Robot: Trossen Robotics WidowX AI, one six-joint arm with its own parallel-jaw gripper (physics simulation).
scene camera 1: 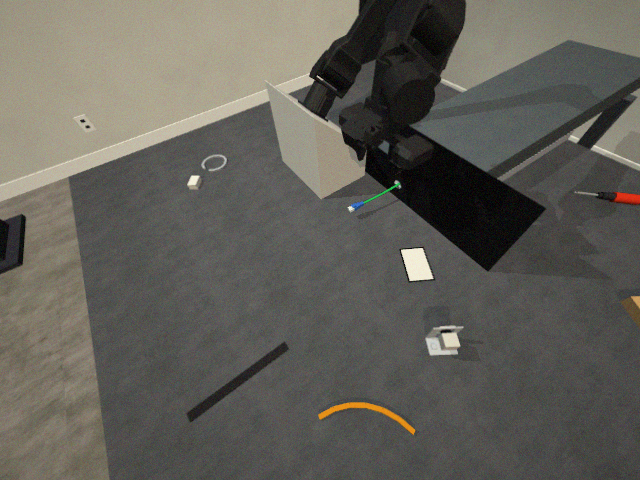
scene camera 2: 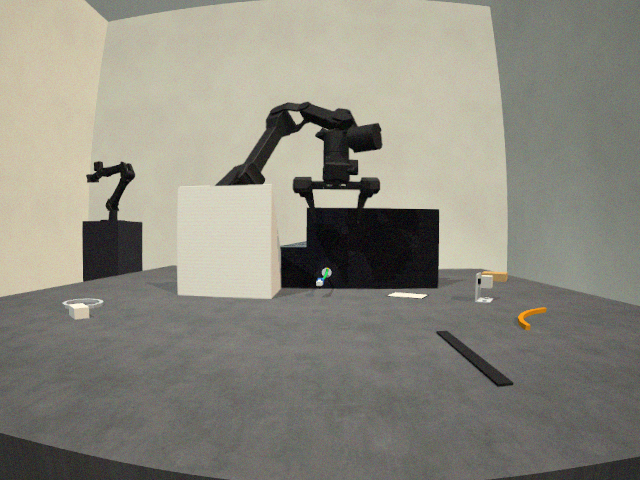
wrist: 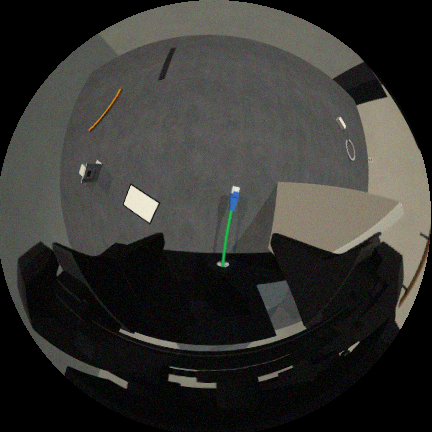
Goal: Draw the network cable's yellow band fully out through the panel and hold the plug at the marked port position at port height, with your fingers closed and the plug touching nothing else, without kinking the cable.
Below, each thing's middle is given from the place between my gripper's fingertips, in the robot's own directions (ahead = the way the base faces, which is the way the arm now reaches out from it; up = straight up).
Labels:
The black-edged white card (scene camera 1: 415,260) is 16 cm ahead of my hand, 1 cm to the left of it and 16 cm below it. Also, from my hand: dark strip (scene camera 1: 248,373): 17 cm ahead, 42 cm to the right, 15 cm below.

